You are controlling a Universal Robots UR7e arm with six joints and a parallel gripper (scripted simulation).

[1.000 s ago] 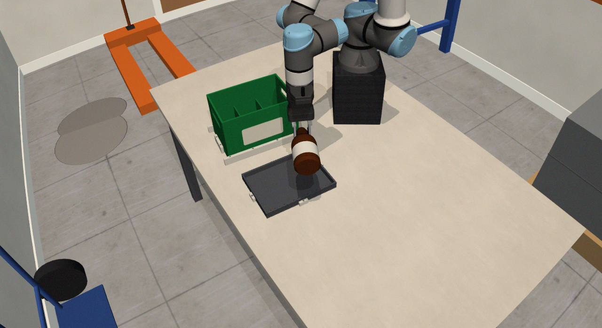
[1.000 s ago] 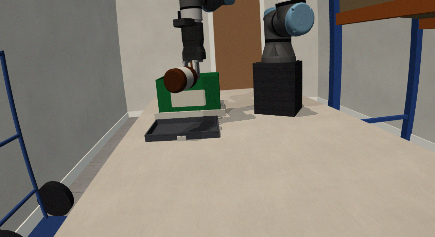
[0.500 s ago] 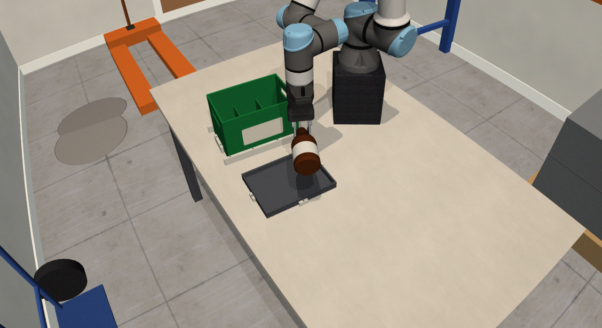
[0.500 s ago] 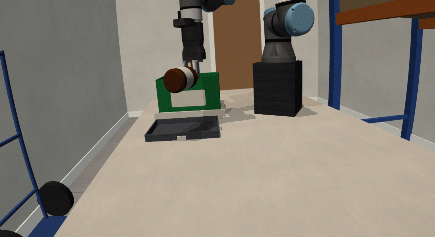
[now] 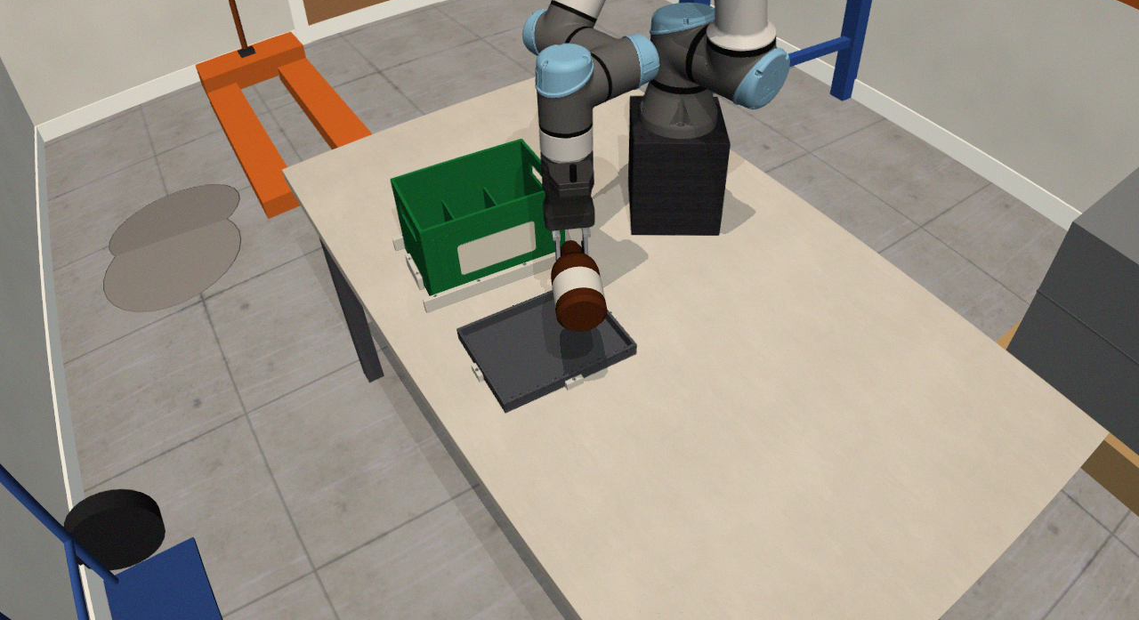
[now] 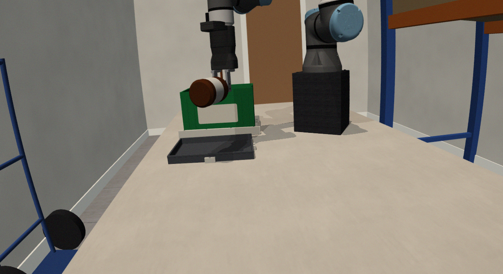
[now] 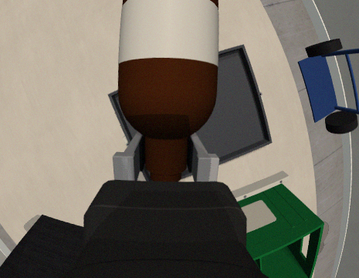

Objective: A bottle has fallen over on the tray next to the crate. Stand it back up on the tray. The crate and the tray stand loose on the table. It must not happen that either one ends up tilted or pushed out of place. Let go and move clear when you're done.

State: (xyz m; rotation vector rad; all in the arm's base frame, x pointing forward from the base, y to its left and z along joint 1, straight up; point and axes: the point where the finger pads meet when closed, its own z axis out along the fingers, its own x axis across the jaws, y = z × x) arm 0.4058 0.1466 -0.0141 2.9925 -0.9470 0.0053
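Right now the brown bottle is 30 mm ahead of my hand, 40 mm to the left of it and 10 mm below it. Also, from my hand: green crate 30 mm behind, 300 mm to the right, 120 mm below; then tray 40 mm ahead, 30 mm to the right, 190 mm below.
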